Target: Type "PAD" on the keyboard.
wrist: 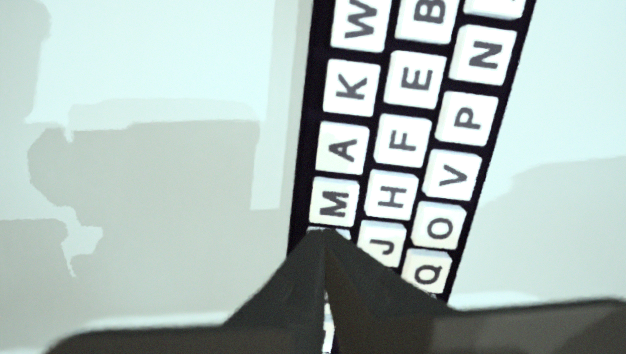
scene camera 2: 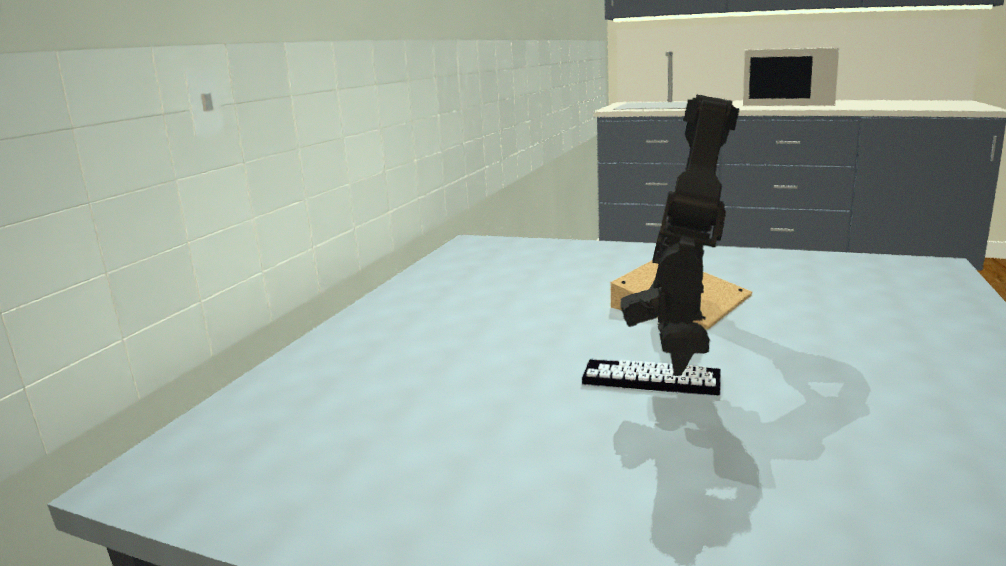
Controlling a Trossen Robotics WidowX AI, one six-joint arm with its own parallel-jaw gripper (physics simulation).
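Frame: origin at the arm's base, x ahead, y left, z up, level; metres.
Where they show: gripper, between the fingertips: (wrist: 321, 241) (scene camera 2: 677, 375).
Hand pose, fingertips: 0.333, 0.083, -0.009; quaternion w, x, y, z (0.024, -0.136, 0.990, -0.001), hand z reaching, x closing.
Each offset is from my fingertips to the centre of the thing, as dx, dy, dz. Level surfaces: height alone.
The black keyboard @[-0.017, -0.043, -0.015] (scene camera 2: 636, 386) (wrist: 306, 165) with white letter keys lies on the table. My gripper (scene camera 2: 679, 373) (wrist: 321, 241) is shut and empty, pointing down with its tips at the keyboard. In the wrist view the tips cover most of a key right below the M key @[-0.002, -0.012, -0.009] (wrist: 334, 202); its letter is hidden. Whether the tips touch it, I cannot tell. The A key @[+0.001, -0.031, -0.009] (wrist: 343, 148) is just above M in that view, in the left row. The P key @[-0.036, -0.051, -0.009] (wrist: 467, 118) is in the right row, between N and V. The D key cannot be read in the wrist view.
A tan wooden block (scene camera 2: 724, 292) with dark holes lies behind the keyboard, partly hidden by the arm. The pale blue table @[dz -0.024] (scene camera 2: 422, 394) carries the arm's shadows. A tiled wall (scene camera 2: 211, 175) runs along the left, and a kitchen counter (scene camera 2: 914, 109) stands behind.
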